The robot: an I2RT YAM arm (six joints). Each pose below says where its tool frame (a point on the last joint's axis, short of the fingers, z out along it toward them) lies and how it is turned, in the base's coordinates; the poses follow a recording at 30 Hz.
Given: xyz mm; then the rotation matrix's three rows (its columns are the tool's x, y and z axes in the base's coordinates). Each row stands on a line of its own.
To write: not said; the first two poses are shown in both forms.
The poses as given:
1:
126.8 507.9 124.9
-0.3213 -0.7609 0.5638
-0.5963 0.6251 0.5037
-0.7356 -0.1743 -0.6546
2:
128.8 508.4 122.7
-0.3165 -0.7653 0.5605
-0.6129 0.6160 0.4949
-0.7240 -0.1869 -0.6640
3:
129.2 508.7 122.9
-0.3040 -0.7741 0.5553
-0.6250 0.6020 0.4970
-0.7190 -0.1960 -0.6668
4:
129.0 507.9 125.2
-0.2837 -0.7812 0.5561
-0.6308 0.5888 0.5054
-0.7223 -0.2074 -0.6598
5:
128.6 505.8 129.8
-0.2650 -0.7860 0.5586
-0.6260 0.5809 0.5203
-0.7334 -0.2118 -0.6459
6:
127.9 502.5 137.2
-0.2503 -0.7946 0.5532
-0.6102 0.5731 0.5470
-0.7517 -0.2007 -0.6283
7:
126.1 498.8 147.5
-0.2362 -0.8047 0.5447
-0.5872 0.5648 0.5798
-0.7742 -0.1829 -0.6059
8:
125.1 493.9 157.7
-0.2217 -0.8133 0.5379
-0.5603 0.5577 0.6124
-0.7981 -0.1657 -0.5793
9:
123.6 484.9 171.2
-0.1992 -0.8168 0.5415
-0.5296 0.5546 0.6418
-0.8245 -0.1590 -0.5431
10:
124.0 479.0 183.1
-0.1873 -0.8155 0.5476
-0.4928 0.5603 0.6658
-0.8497 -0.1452 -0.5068
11:
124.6 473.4 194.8
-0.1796 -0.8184 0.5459
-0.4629 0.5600 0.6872
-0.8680 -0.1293 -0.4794
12:
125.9 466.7 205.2
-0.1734 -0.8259 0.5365
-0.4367 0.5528 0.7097
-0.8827 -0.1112 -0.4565
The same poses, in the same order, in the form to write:
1:
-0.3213 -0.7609 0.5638 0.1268
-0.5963 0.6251 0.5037 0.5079
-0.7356 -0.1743 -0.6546 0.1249
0 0 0 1

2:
-0.3165 -0.7653 0.5605 0.1288
-0.6129 0.6160 0.4949 0.5084
-0.7240 -0.1869 -0.6640 0.1227
0 0 0 1

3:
-0.3040 -0.7741 0.5553 0.1292
-0.6250 0.6020 0.4970 0.5087
-0.7190 -0.1960 -0.6668 0.1229
0 0 0 1

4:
-0.2837 -0.7812 0.5561 0.1290
-0.6308 0.5888 0.5054 0.5079
-0.7223 -0.2074 -0.6598 0.1252
0 0 0 1

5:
-0.2650 -0.7860 0.5586 0.1286
-0.6260 0.5809 0.5203 0.5058
-0.7334 -0.2118 -0.6459 0.1298
0 0 0 1

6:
-0.2503 -0.7946 0.5532 0.1279
-0.6102 0.5731 0.5470 0.5025
-0.7517 -0.2007 -0.6283 0.1372
0 0 0 1

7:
-0.2362 -0.8047 0.5447 0.1261
-0.5872 0.5648 0.5798 0.4988
-0.7742 -0.1829 -0.6059 0.1475
0 0 0 1

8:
-0.2217 -0.8133 0.5379 0.1251
-0.5603 0.5577 0.6124 0.4939
-0.7981 -0.1657 -0.5793 0.1577
0 0 0 1

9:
-0.1992 -0.8168 0.5415 0.1236
-0.5296 0.5546 0.6418 0.4849
-0.8245 -0.1590 -0.5431 0.1712
0 0 0 1

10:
-0.1873 -0.8155 0.5476 0.1240
-0.4928 0.5603 0.6658 0.4790
-0.8497 -0.1452 -0.5068 0.1831
0 0 0 1

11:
-0.1796 -0.8184 0.5459 0.1246
-0.4629 0.5600 0.6872 0.4734
-0.8680 -0.1293 -0.4794 0.1948
0 0 0 1

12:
-0.1734 -0.8259 0.5365 0.1259
-0.4367 0.5528 0.7097 0.4667
-0.8827 -0.1112 -0.4565 0.2052
0 0 0 1

